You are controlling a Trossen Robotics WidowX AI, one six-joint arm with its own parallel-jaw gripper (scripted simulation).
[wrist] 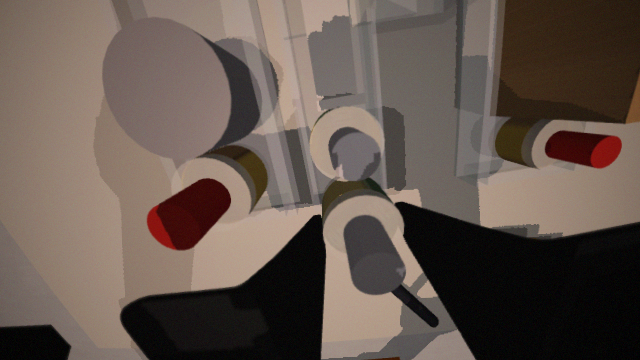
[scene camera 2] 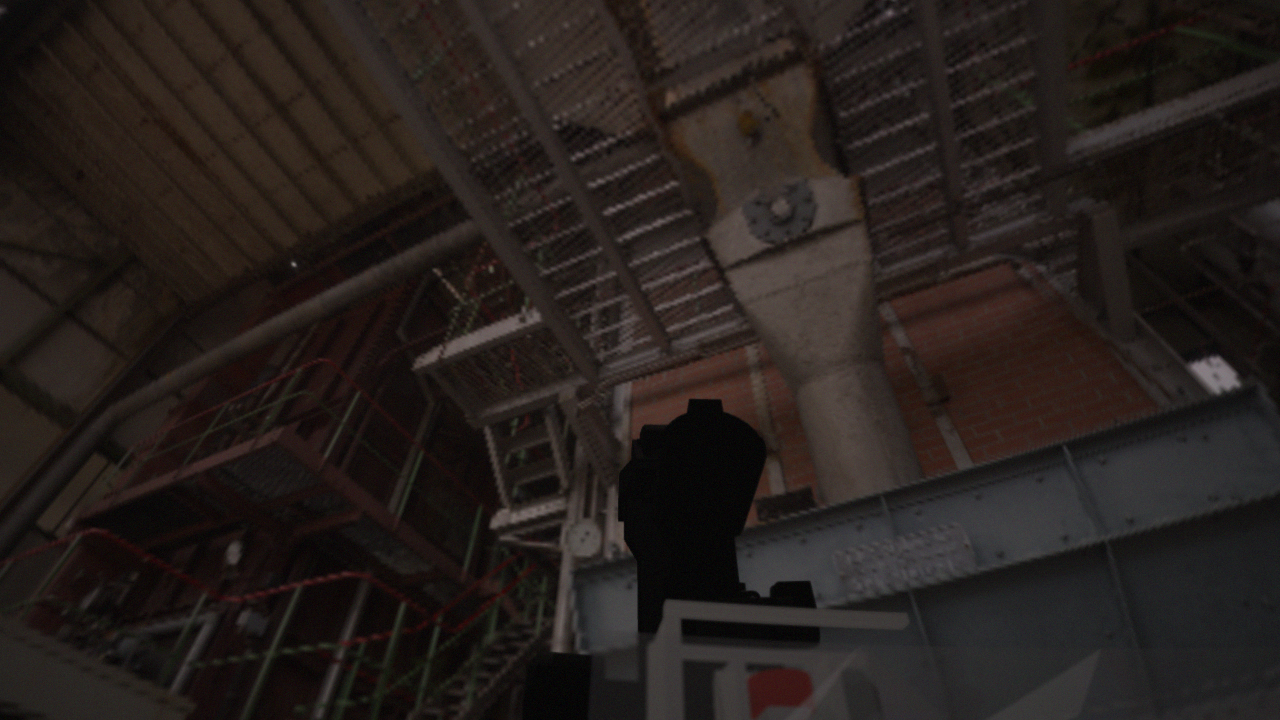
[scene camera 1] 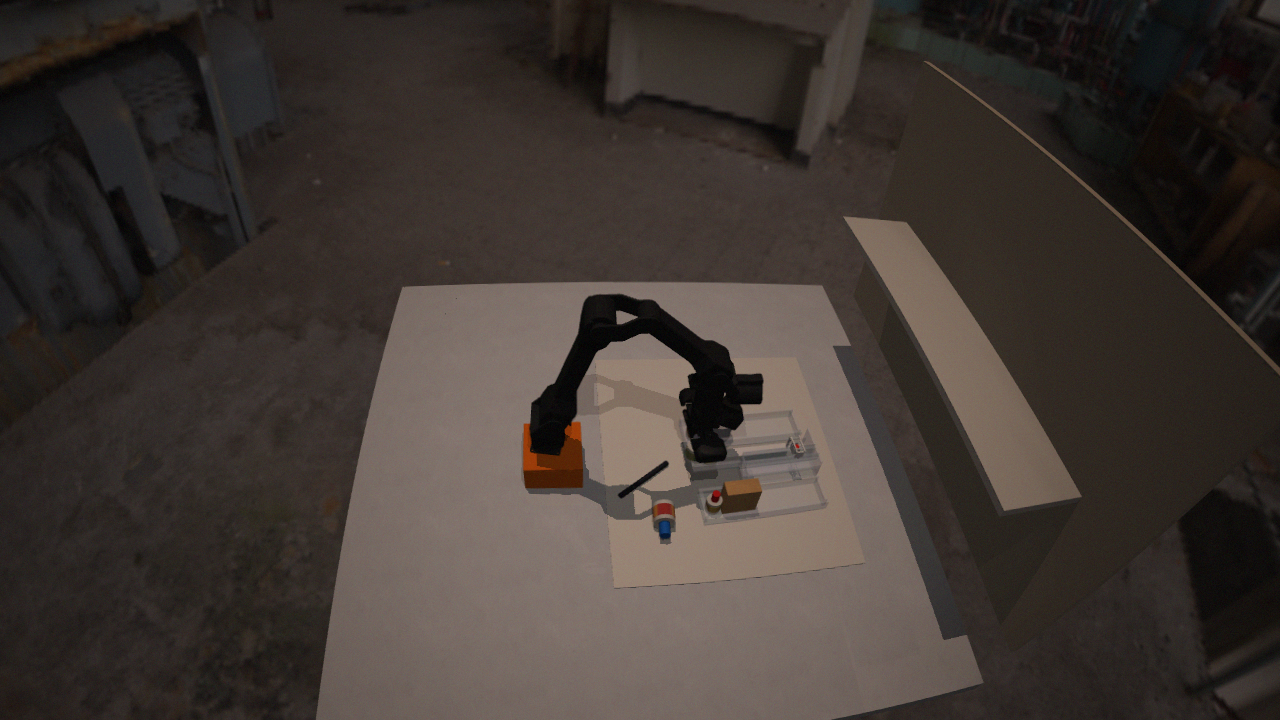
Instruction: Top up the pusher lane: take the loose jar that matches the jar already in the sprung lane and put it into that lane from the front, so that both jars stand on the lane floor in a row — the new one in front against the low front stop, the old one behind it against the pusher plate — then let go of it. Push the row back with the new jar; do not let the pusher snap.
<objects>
brown box: wrist 558,67; scene camera 1 739,495; not seen in scene camera 2 (out of frame)
</objects>
